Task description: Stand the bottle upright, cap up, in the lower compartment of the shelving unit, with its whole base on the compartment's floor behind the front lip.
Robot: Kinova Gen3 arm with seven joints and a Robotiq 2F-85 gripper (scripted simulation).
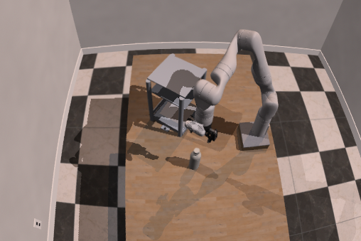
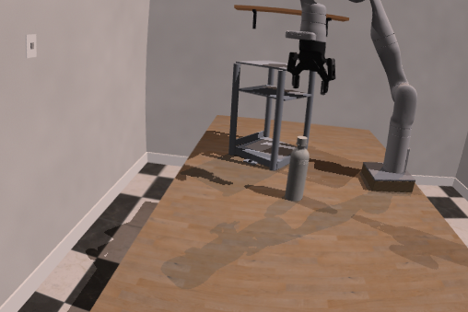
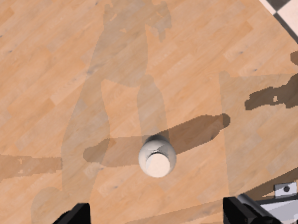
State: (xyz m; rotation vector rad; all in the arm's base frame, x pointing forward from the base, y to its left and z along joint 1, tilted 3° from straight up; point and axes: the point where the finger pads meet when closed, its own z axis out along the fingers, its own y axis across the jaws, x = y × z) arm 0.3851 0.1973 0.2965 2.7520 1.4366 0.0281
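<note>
My gripper is now 1 cm short of the white bottle and 21 cm above it. Round my hand: shelving unit (11 cm ahead, 34 cm to the right, 15 cm below).
</note>
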